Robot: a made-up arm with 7 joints.
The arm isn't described. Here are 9 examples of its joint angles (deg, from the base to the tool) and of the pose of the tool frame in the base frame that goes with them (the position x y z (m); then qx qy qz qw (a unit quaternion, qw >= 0)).
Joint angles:
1: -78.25 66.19 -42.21 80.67 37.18 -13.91 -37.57
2: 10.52 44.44 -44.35 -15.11 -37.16 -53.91 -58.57
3: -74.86 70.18 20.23 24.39 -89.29 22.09 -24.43
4: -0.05 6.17 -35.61 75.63 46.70 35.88 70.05
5: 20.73 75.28 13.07 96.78 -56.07 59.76 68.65
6: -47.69 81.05 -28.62 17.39 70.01 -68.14 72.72
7: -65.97 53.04 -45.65 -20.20 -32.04 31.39 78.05
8: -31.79 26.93 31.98 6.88 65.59 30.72 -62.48
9: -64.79 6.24 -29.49 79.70 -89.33 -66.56 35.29
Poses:
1: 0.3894 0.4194 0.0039 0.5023 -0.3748 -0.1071 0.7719
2: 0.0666 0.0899 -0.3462 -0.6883 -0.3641 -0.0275 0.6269
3: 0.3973 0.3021 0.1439 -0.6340 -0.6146 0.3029 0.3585
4: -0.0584 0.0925 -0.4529 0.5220 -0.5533 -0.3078 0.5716
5: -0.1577 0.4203 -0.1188 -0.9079 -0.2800 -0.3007 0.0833
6: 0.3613 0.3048 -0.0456 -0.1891 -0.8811 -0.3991 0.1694
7: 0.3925 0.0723 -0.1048 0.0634 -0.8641 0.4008 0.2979
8: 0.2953 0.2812 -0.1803 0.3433 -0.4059 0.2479 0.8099
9: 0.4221 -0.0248 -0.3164 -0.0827 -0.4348 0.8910 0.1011
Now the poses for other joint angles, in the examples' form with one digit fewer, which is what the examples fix.
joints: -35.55 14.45 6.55 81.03 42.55 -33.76 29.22
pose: 0.258 0.123 -0.442 0.181 -0.654 0.230 0.697
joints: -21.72 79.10 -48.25 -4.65 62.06 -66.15 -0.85
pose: 0.222 0.233 -0.224 -0.284 -0.406 -0.725 0.479
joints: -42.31 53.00 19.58 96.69 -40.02 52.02 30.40
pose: 0.190 0.312 -0.308 0.465 0.143 0.770 0.413
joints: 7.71 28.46 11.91 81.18 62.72 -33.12 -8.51
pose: -0.100 0.279 -0.435 0.200 -0.108 -0.038 0.973
